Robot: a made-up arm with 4 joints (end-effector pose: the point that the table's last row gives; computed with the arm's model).
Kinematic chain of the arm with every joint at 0, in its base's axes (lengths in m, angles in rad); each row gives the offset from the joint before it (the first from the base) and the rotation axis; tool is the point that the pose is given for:
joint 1: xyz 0 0 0.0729 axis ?
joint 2: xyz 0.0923 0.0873 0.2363 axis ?
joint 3: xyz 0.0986 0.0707 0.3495 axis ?
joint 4: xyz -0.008 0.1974 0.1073 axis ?
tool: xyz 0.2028 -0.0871 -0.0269
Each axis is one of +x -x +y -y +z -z.
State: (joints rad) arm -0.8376 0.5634 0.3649 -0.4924
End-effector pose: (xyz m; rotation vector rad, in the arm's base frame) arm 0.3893 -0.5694 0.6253 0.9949 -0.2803 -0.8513
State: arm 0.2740 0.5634 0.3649 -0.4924
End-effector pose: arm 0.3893 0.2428 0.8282 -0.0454 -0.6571 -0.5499
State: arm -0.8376 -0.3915 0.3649 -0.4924
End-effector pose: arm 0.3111 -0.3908 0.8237 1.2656 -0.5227 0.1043
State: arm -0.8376 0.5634 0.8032 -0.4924
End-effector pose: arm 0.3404 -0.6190 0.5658 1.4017 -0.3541 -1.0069
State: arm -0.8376 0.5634 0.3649 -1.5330
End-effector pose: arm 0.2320 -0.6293 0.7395 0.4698 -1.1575 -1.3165
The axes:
joint 1: -x
joint 2: -z
joint 3: +x
joint 4: +y

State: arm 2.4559 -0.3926 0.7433 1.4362
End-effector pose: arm 0.0932 0.1226 -0.5876 -1.4318 1.4715 -1.2702
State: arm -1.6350 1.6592 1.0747 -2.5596
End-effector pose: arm 0.0093 -0.8062 0.1803 -1.3429 -0.2195 -2.2894
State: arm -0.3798 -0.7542 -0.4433 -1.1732
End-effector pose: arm 0.0336 0.1074 0.9717 0.3624 -1.4233 0.6644
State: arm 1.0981 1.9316 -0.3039 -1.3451
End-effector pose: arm 0.2834 0.6741 0.5953 -2.1920 -1.4997 -1.0529
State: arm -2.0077 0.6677 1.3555 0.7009
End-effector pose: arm 0.3565 -0.6426 -0.1679 -2.8653 -0.1818 -0.0894
